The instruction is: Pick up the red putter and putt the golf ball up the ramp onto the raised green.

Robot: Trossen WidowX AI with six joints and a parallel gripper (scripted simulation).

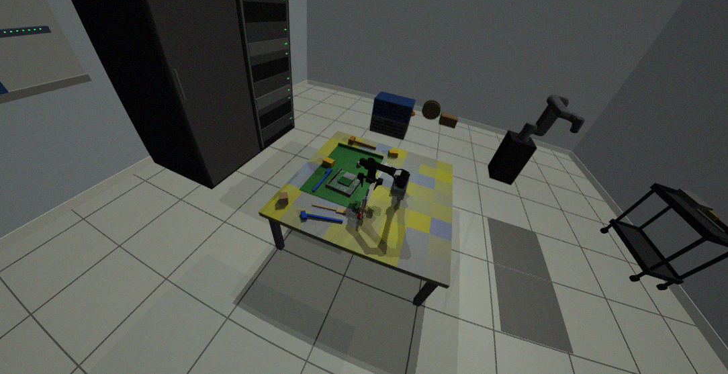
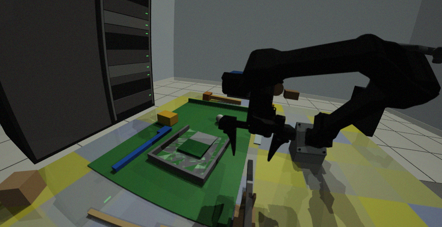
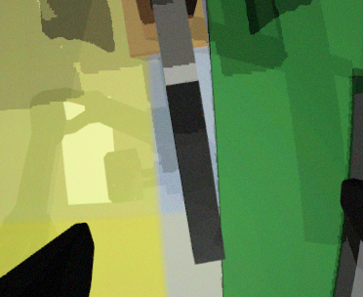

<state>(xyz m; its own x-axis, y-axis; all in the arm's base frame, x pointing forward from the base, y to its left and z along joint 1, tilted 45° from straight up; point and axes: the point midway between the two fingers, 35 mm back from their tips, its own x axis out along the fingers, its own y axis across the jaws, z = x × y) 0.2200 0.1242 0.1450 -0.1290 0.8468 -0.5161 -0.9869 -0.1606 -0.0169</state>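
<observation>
My gripper tip is now 2 cm past the red putter, 12 cm to the right of it and 4 cm above it. The rest, counted from my gripper tip: tan block: 51 cm ahead, 33 cm to the left, 7 cm below; then white golf ball: 20 cm ahead, 34 cm to the right, 7 cm below.
</observation>
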